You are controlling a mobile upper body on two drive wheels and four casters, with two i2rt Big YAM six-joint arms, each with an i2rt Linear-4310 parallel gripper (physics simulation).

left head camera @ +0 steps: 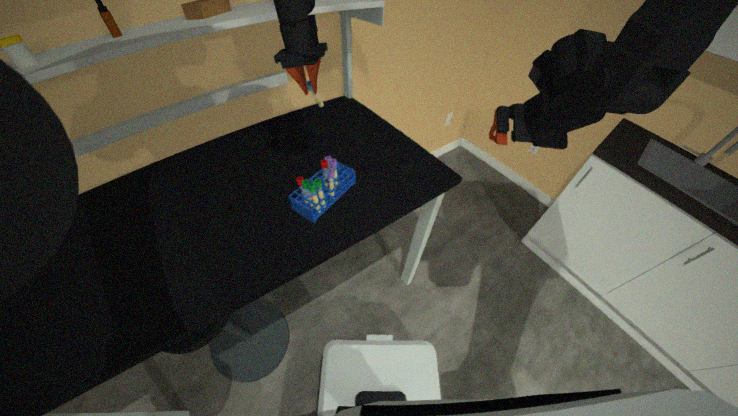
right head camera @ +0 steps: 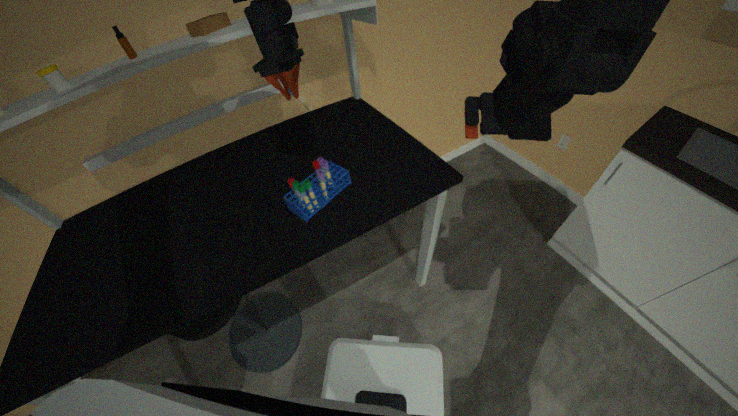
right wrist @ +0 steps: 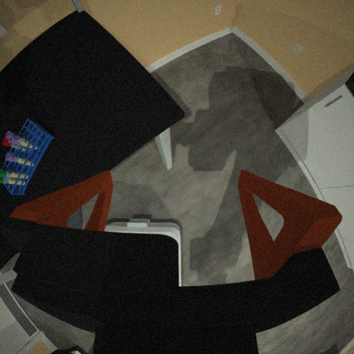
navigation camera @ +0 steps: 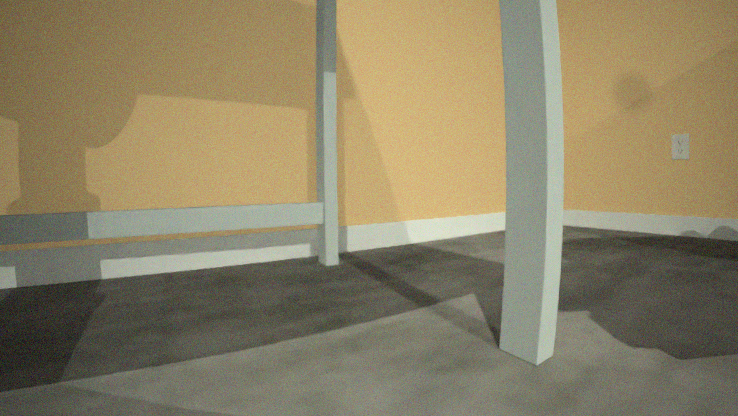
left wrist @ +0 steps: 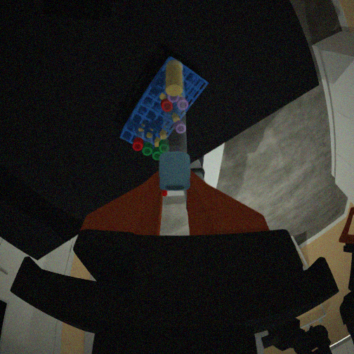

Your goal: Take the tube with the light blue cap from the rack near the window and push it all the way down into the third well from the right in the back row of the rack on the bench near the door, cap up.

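Places are measured from the left arm's base along level axes (x ahead, y left, z up), in metres.
Pixels of known places: left gripper, fingertip midpoint: (left head camera: 311,93) (right head camera: 293,98); right gripper, fingertip midpoint: (left head camera: 510,137) (right head camera: 492,131).
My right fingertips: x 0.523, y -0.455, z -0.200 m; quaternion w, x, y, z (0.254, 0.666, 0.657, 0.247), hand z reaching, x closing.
Observation:
For each thing: its top centre in the pictures, then the offset to it from my right fingertips. "*": a spot on its surface instead. Level surfaces: height alone.
- blue rack at a spot on its surface: (left head camera: 301,206) (right head camera: 293,206) * dx +0.007, dy +0.482, dz -0.247 m
- black bench at its surface level: dz -0.295 m
- shelf at its surface level: dz +0.161 m
- brown box at a spot on its surface: (left head camera: 205,8) (right head camera: 205,25) * dx +0.350, dy +0.756, dz +0.185 m
- round dark base at its top centre: (left head camera: 248,337) (right head camera: 264,331) dx -0.186, dy +0.956, dz -1.179 m
- bench leg at a spot on its surface: (navigation camera: 527,206) * dx +0.197, dy +0.060, dz -1.012 m
My left gripper (left head camera: 310,90) (right head camera: 292,96) (left wrist: 174,177) is shut on the tube with the light blue cap (left wrist: 174,171). In the left wrist view the tube points away from the fingers, its yellowish end over the picture of the rack. In the left head view the gripper is up and behind the rack, by the bench's far edge. The blue rack (left head camera: 301,206) (right head camera: 296,209) (left wrist: 129,134) (right wrist: 46,141) stands on the black bench (left head camera: 222,206) (right head camera: 217,206) and holds several tubes with red, green and purple caps. My right gripper (right wrist: 175,177) is open and empty, off to the right of the bench.
A shelf (left head camera: 155,36) (right head camera: 155,49) with a brown box (left head camera: 205,8) (right head camera: 207,24) and bottles runs behind the bench. White cabinets (left head camera: 620,217) (right head camera: 651,222) stand at the right. A round dark base (left head camera: 250,343) lies under the bench's front. A bench leg (navigation camera: 527,206) stands close in the navigation view.

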